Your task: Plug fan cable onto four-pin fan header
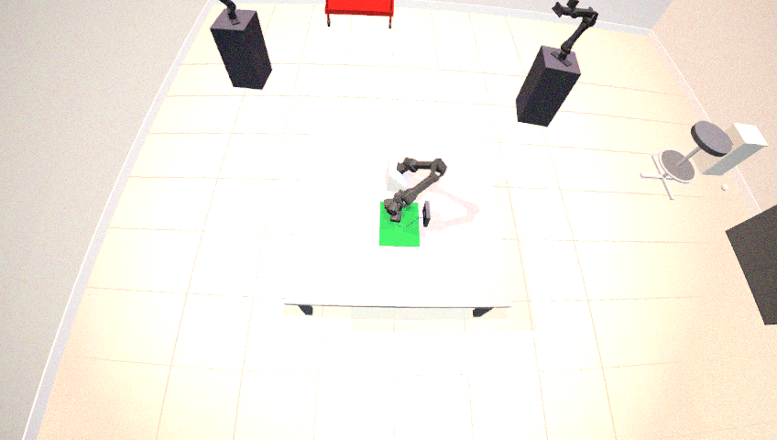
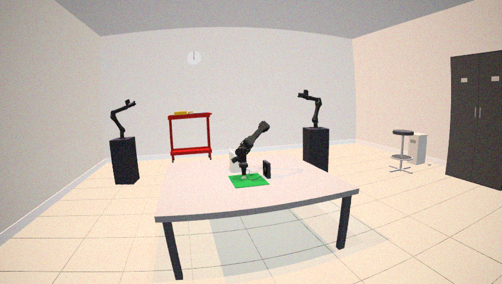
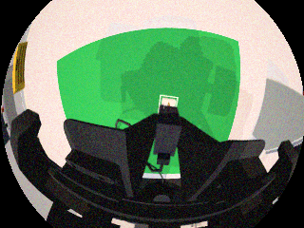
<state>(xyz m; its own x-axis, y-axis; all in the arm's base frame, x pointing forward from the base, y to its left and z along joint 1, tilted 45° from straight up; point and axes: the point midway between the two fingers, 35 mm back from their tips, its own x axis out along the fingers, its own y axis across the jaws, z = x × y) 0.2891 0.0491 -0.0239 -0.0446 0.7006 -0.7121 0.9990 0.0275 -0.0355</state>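
The white four-pin header lies 1 cm to the left of my gripper tip and 4 cm below it. The rest, counted from my gripper tip: dark fan plug 1 cm to the left, 1 cm above; then green board 4 cm ahead, 3 cm to the left, 5 cm below; then black fan 2 cm behind, 18 cm to the left, 2 cm above.
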